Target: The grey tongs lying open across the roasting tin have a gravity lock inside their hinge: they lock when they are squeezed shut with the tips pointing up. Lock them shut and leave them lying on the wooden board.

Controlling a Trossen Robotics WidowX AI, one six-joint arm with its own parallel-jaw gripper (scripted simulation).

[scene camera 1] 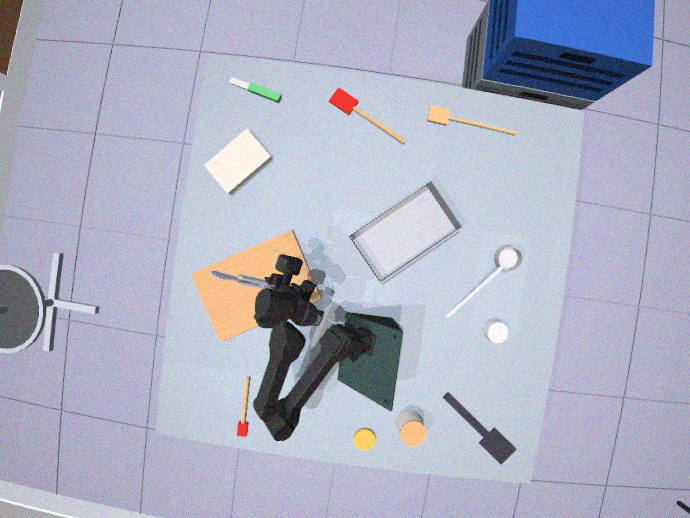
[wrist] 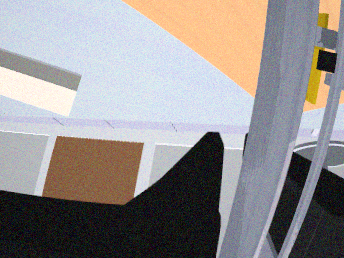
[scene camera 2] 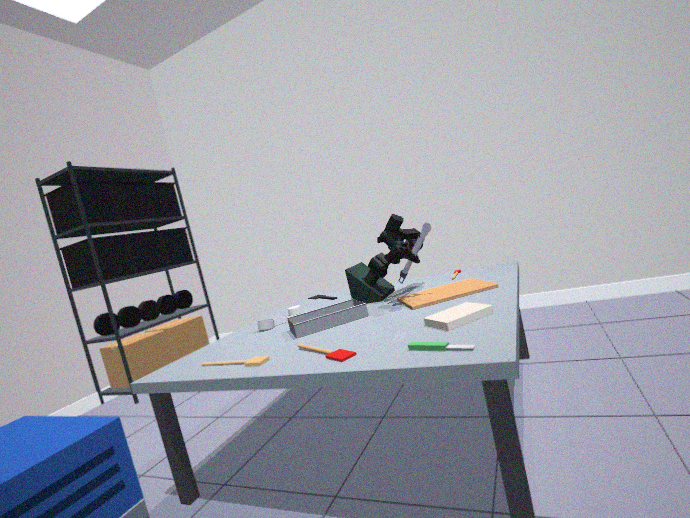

Labels:
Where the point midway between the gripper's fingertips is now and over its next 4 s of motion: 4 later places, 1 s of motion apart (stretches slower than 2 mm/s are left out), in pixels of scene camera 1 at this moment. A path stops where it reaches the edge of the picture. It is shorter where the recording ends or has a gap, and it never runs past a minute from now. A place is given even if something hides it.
The gripper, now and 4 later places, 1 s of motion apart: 265, 279; 261, 264; 265, 279; 270, 277; 274, 276

